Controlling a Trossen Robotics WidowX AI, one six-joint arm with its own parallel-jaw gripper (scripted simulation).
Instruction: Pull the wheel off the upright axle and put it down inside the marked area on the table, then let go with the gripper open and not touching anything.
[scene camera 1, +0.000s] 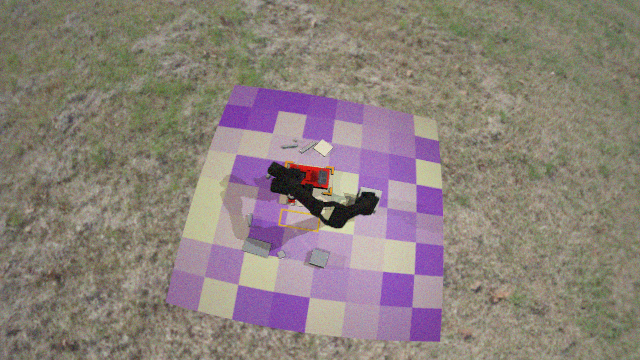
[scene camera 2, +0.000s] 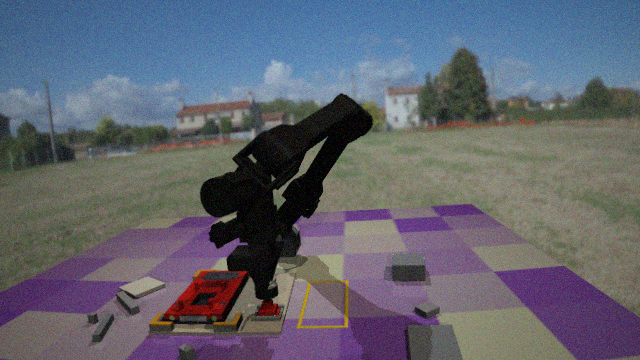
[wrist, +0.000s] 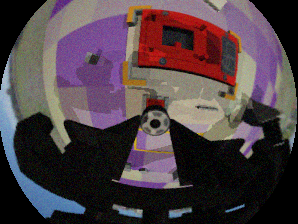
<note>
In view: the gripper (scene camera 2: 265, 289).
The gripper is seen too in the wrist view (wrist: 155, 120).
</note>
